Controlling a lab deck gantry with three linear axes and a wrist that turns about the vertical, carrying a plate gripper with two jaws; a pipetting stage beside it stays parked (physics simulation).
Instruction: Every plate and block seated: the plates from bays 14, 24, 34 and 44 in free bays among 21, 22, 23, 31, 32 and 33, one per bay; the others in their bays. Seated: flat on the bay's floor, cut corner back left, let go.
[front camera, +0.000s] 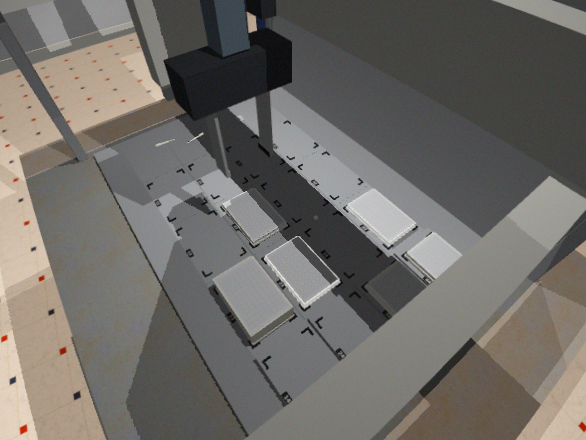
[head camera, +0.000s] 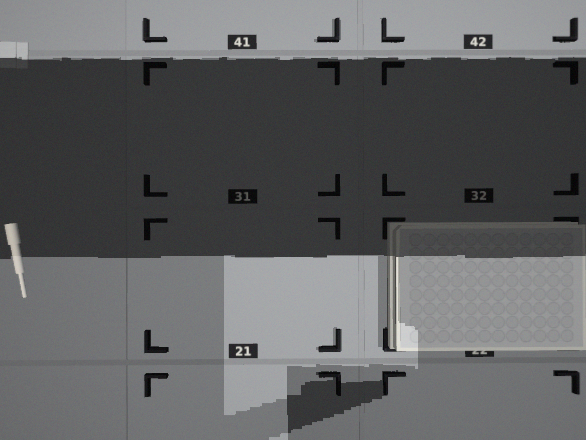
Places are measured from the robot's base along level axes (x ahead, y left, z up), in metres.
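Pixels of known places: gripper, fingertip midpoint: (front camera: 245, 160); robot's base, link origin: (front camera: 148, 186).
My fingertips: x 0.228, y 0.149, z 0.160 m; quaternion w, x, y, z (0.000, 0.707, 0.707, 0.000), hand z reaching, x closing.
For each thing: its top centre in the pictures, then the offset to it from my fingertips. "spot": a spot on its surface instead.
- taller block, top centre: (front camera: 251, 292) 0.164 m ahead, 0.106 m right, 0.118 m down
- bay 43, surface spot: (front camera: 381, 215) spot: 0.168 m ahead, 0.211 m left, 0.146 m down
- bay 44, surface spot: (front camera: 434, 255) spot: 0.303 m ahead, 0.211 m left, 0.131 m down
- shaded plate, top centre: (front camera: 408, 296) 0.328 m ahead, 0.108 m left, 0.131 m down
A plate (front camera: 250, 217) (head camera: 492, 295) lies flat in bay 22, its cut corner at the upper left in the head view. Another plate (front camera: 300, 272) is in bay 23. A taller block (front camera: 252, 295) is in bay 13. White plates are in bay 43 (front camera: 381, 215) and bay 44 (front camera: 434, 255); a shaded plate (front camera: 395, 287) is in bay 34, partly behind the front beam. Bays 21, 31, 32 and 33 hold no plate. My gripper (front camera: 246, 163) is open and empty, raised above the deck left of the bay 22 plate. Its jaws do not show in the head view.
The front beam (front camera: 435, 300) crosses the near right side and hides part of the deck. A grey post (front camera: 45, 90) stands at the left. Pale, thin rod shapes (front camera: 195, 137) (head camera: 16, 260) show near the deck's far left. Black corner guides stand around the bays.
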